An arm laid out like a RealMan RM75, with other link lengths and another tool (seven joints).
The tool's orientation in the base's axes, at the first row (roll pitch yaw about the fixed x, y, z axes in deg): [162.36 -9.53 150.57]
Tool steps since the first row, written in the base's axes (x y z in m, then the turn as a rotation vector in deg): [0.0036 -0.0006 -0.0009 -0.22 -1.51 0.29]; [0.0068 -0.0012 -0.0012 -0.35 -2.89 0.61]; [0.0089 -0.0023 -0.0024 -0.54 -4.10 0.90]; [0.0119 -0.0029 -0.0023 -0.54 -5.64 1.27]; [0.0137 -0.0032 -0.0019 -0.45 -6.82 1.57]
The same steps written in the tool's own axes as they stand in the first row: [-0.0035 0.0011 0.0007 -0.49 -1.24 -0.79]; [-0.0066 0.0022 0.0008 -1.00 -2.32 -1.56]; [-0.0092 0.0020 0.0016 -1.37 -3.31 -2.25]; [-0.0120 0.0031 0.0013 -2.06 -4.44 -3.13]; [-0.0136 0.0039 0.0009 -2.66 -5.25 -3.81]
